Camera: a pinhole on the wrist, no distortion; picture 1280 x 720 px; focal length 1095.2 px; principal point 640.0 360.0 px. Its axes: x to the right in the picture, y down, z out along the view. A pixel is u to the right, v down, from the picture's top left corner.
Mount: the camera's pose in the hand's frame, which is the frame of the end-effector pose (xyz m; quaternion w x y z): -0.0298 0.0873 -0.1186 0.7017 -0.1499 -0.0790 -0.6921
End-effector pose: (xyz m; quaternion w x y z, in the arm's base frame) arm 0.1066 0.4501 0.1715 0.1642 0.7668 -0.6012 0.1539
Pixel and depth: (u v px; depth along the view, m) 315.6 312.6 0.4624
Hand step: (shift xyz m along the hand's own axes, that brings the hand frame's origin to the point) -0.0091 0.3650 0.2757
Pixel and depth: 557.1 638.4 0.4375
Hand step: 0.1221 0.2582 0.2720
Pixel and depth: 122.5 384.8 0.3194
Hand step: 0.0038 0.3324 0.1337
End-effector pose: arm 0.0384 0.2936 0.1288 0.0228 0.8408 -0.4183 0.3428
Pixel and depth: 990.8 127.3 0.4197
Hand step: -0.0740 0.0944 0.3288
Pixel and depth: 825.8 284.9 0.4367
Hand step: -0.0152 0.1568 0.3196
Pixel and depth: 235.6 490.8 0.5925
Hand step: 0.0914 0.4838 0.3631
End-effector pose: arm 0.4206 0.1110 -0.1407 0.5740 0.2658 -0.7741 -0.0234
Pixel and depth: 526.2 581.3 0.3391
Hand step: 0.0701 0.2289 0.1829
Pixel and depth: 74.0 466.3 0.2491
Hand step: 0.0145 0.2888 0.0728
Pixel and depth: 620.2 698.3 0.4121
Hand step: 0.1364 0.2257 0.2546
